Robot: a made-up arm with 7 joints. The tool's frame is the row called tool.
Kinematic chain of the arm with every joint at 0, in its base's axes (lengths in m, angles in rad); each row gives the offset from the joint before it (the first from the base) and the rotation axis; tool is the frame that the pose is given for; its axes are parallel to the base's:
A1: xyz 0.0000 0.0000 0.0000 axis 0 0.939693 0.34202
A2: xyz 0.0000 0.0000 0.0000 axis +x
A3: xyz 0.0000 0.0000 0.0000 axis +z
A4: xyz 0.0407 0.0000 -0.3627 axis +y
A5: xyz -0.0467 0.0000 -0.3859 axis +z
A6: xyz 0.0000 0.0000 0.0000 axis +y
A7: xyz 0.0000 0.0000 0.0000 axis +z
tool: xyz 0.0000 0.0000 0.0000
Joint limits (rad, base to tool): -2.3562..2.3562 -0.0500..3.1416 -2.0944..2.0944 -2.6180..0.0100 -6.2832..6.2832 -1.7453..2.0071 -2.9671..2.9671
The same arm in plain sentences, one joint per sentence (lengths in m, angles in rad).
The arm has seven revolute joints in a row. What follows holds with every joint at zero, and every direction is one of the base frame's.
Joint 1 sits at the same point as the base frame's origin and turns about the direction (0, 0.9397, 0.342), from -2.3562 to 2.3562 rad.
Joint 2 sits at the same point as joint 1 and turns about +x, from -0.0500 to 3.1416 rad.
Joint 3 sits at the same point as joint 2 and turns about +z, from -2.0944 to 2.0944 rad.
Joint 4 sits 0.0407 m along +x and 0.3627 m along -z from joint 3 and turns about +y, from -2.6180 to 0.0100 rad.
Joint 5 sits 0.0467 m along -x and 0.3859 m along -z from joint 4 and turns about +z, from -6.2832 to 6.2832 rad.
Joint 6 sits at the same point as joint 5 and turns about +y, from -1.7453 to 2.0071 rad.
Joint 7 sits at the same point as joint 6 and turns about +z, from -2.9671 to 2.9671 rad.
The tool frame, which is the frame that the pose is given for, sits at the same point as joint 7; its axes are parallel to the base frame's.

